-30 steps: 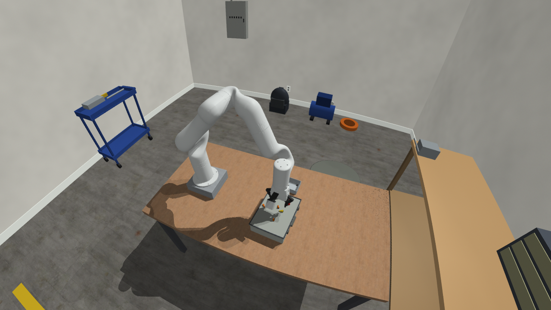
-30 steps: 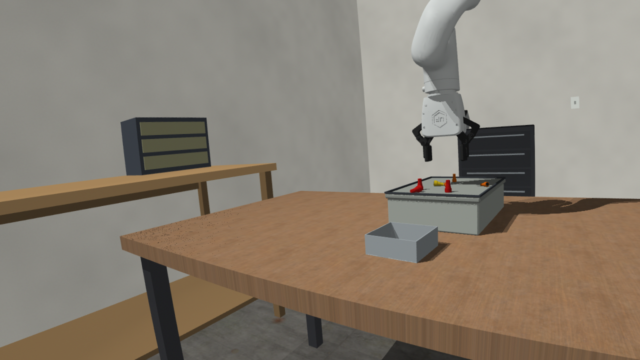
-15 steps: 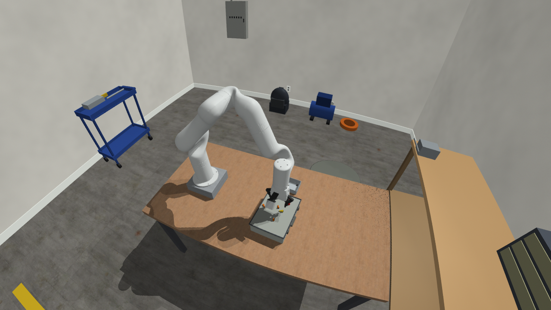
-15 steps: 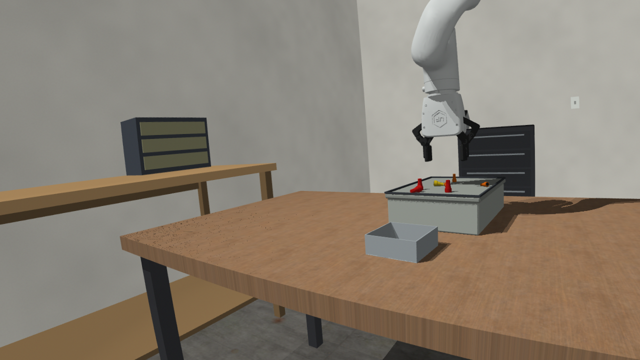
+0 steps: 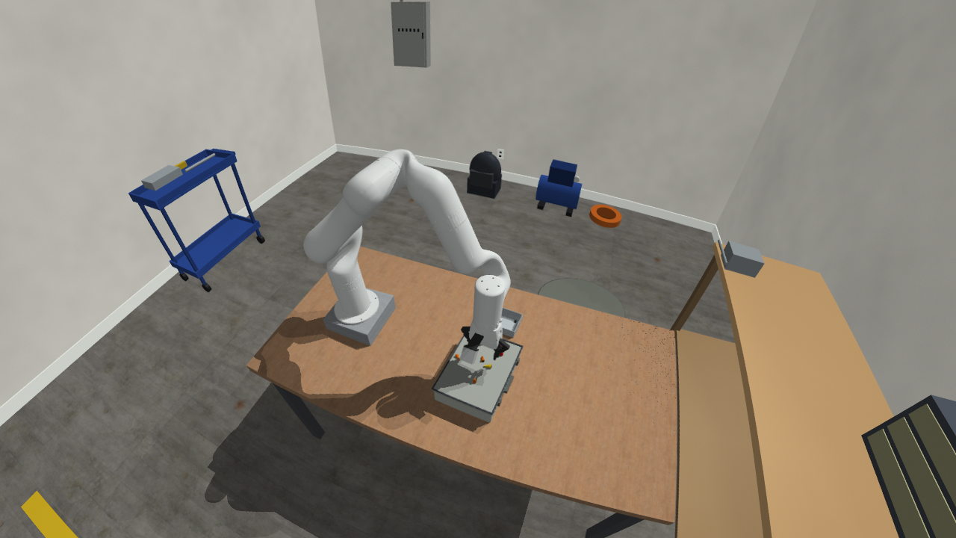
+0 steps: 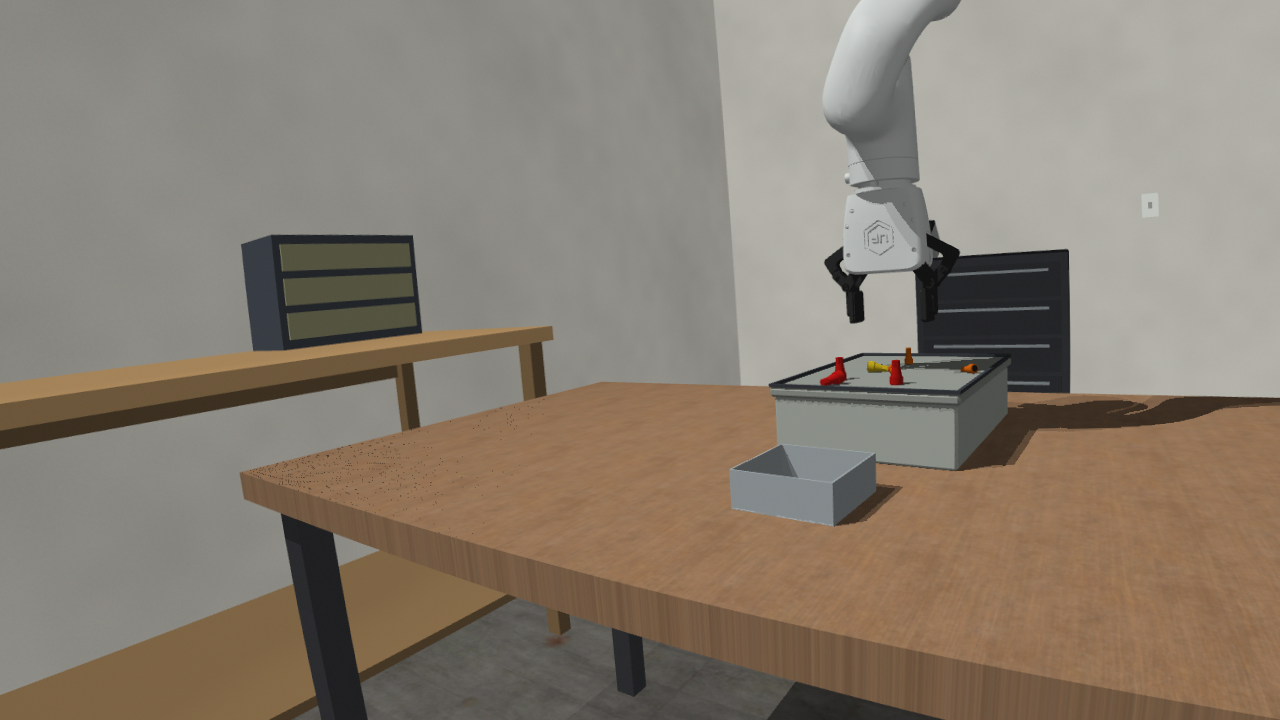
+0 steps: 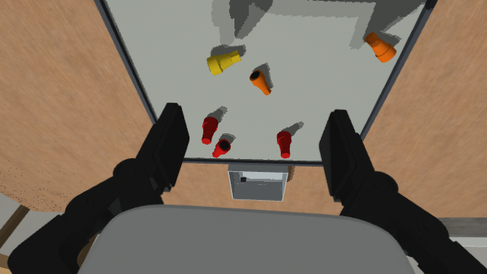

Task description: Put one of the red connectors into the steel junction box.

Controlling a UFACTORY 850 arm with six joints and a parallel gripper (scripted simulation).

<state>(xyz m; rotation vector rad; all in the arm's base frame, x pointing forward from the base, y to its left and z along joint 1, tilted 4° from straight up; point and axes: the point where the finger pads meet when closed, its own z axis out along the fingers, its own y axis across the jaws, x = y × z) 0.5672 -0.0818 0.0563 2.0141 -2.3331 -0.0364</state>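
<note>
Right now my hand is 2 cm short of the yellow connector, 1 cm to the left of it and 7 cm above it. Round my hand: grey tool case (2 cm to the right, 10 cm below).
</note>
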